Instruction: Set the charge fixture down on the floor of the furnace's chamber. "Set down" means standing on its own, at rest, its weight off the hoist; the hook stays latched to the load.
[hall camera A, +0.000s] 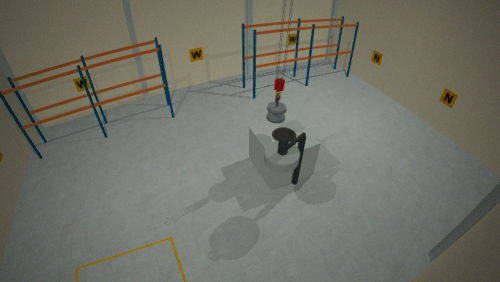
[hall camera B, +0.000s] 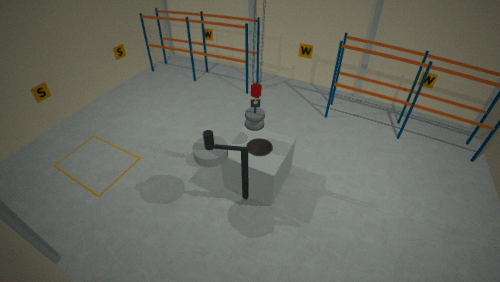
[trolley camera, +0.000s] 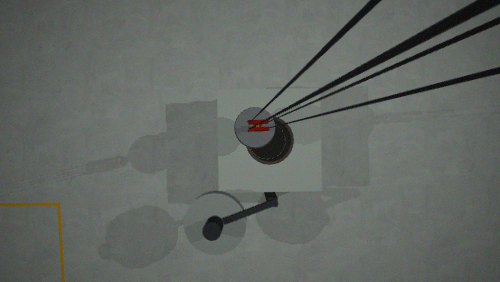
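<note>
The charge fixture (hall camera A: 276, 113) (hall camera B: 254, 119) (trolley camera: 243, 132), a grey spool shape with two round discs, hangs upright in the air above the furnace (hall camera A: 271, 176) (hall camera B: 232, 170) (trolley camera: 300, 172), a pale box. The hook (hall camera A: 278, 99) (hall camera B: 255, 104) is shut on the fixture's top, below the red hook block (hall camera A: 279, 84) (hall camera B: 256, 90) (trolley camera: 258, 125); in the trolley view the block hides it. The round dark chamber opening (hall camera A: 284, 134) (hall camera B: 259, 147) (trolley camera: 281, 148) is uncovered. In the trolley view the fixture overlaps its upper left part. The chamber floor cannot be made out.
The round grey lid (hall camera A: 276, 160) (hall camera B: 210, 157) (trolley camera: 225, 242) is swung aside on a dark arm (hall camera A: 295, 141) (hall camera B: 227, 147) (trolley camera: 250, 211) with a post (hall camera A: 298, 165) (hall camera B: 244, 175). Blue and orange racks (hall camera A: 254, 65) (hall camera B: 247, 60) stand along the wall. A yellow outline (hall camera A: 125, 253) (hall camera B: 77, 151) (trolley camera: 61, 240) marks the floor.
</note>
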